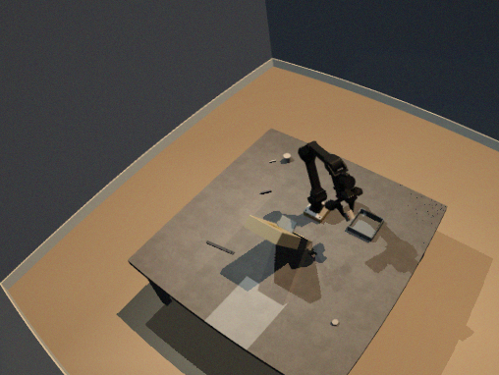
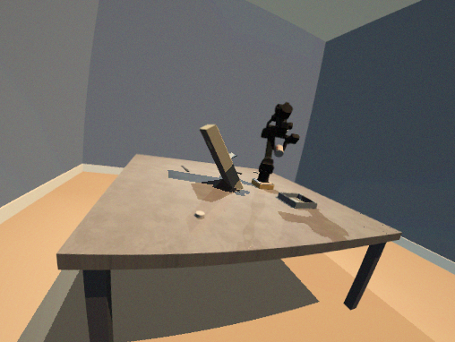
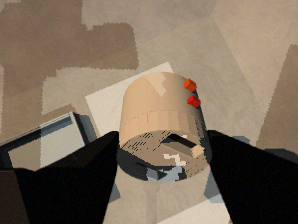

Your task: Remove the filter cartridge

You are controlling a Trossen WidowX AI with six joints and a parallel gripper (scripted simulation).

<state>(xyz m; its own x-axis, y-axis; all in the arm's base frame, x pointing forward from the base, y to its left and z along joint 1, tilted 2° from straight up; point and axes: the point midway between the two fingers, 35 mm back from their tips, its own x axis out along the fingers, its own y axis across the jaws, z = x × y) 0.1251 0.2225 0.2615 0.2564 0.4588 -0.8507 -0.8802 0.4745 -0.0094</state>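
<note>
Right now my gripper tip is 17 cm past the grey tray, 4 cm to the right of it and 25 cm above it. From my gripper tip the other things lie so: filter cartridge: right at my gripper tip; then cream service panel: 18 cm ahead, 27 cm to the right, 10 cm below.
</note>
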